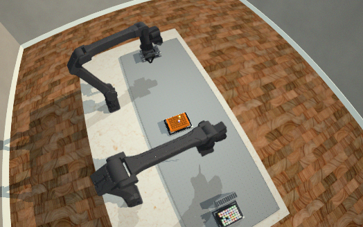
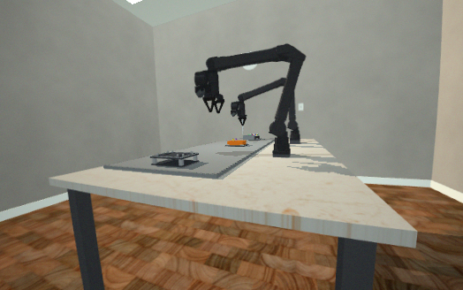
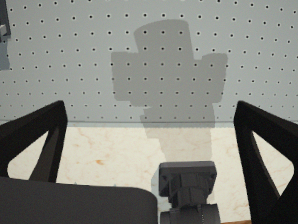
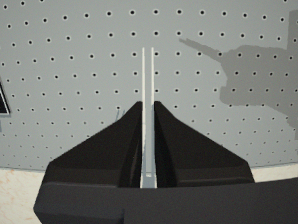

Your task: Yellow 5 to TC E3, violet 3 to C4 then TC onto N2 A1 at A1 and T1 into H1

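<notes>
My right hand is 5 cm short of the slotted grey holder, 29 cm to the left of it and 15 cm above it.
</notes>
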